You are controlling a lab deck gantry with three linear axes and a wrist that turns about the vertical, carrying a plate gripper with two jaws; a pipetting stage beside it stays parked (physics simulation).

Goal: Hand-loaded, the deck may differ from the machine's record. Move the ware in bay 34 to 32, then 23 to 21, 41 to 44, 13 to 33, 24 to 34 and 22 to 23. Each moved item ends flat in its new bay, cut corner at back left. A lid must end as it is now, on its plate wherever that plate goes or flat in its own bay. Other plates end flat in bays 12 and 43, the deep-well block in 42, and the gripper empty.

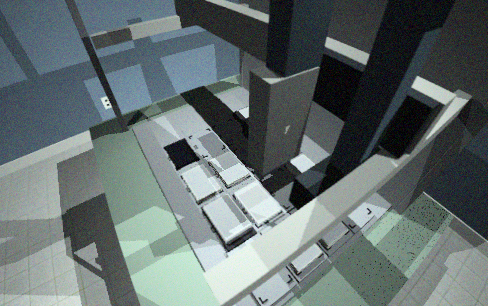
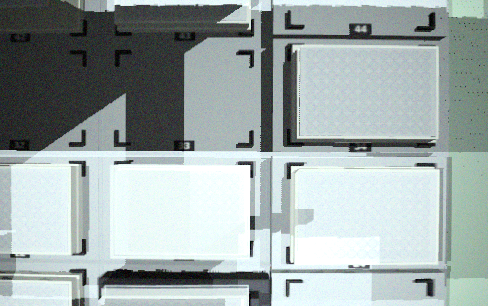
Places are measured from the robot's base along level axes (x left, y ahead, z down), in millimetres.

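Where they show: robot's base at its link origin: (image 1: pixel 164 148).
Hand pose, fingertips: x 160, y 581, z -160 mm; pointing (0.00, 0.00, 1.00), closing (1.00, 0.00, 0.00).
Each offset is from my fingertips to the centre of the thing. "spot": to the spot under its first point.
The gripper's dark body (image 1: pixel 311 186) hangs at the right, partly behind the front beam; its jaws are hidden. A plate with faint wells {dx +97, dy -25, dz +138 mm} (image 2: pixel 367 92) (image 1: pixel 334 238) lies in bay 34. Bay 24 holds a plate {dx -10, dy -25, dz +138 mm} (image 2: pixel 367 215) (image 1: pixel 306 258). A plain white-topped plate {dx -10, dy -189, dz +147 mm} (image 2: pixel 180 212) (image 1: pixel 259 201) lies in bay 23. A plate {dx -10, dy -353, dz +153 mm} (image 2: pixel 37 210) (image 1: pixel 234 174) is in bay 22. Bay 13 holds a plate {dx -115, dy -189, dz +130 mm} (image 2: pixel 175 296) (image 1: pixel 226 218) within a dark surround. Part of bay 41's plate {dx +207, dy -516, dz +130 mm} (image 1: pixel 243 112) shows. Bays 32, 33, 44 and 21 show no ware.
A plate {dx -117, dy -353, dz +153 mm} (image 2: pixel 35 295) (image 1: pixel 200 183) lies in bay 12, a black item {dx -117, dy -517, dz +156 mm} (image 1: pixel 181 152) in bay 11. Bay 43 holds a plate {dx +204, dy -189, dz +153 mm} (image 2: pixel 182 15) (image 1: pixel 302 162). The deep-well block {spot: dx +163, dy -308, dz +131 mm} (image 2: pixel 40 15) shows partly in bay 42. The parked pipetting stage (image 1: pixel 282 125) and front beam (image 1: pixel 300 225) block parts of the deck.
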